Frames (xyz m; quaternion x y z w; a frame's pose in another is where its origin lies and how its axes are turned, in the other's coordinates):
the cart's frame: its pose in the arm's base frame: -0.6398 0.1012 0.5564 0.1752 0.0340 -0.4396 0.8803
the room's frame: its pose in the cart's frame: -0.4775 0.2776 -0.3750 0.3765 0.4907 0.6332 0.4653
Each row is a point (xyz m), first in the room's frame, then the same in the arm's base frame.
Working: the room's frame: its pose in the arm's base frame: -0.6782 0.7452 0.3847 0.6502 0.1713 0.4260 0.6053

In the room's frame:
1: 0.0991 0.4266 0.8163
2: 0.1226 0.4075 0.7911
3: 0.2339 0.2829 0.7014
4: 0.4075 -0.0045 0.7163
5: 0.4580 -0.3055 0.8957
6: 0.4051 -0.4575 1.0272
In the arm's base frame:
1: -0.1243 0.2061 0.8954
2: -0.1243 0.2436 0.8833
3: -0.0917 0.4093 0.7970
4: 0.1042 0.5879 0.5904
5: 0.3582 0.5729 0.3442
6: 0.4722 0.4812 0.1966

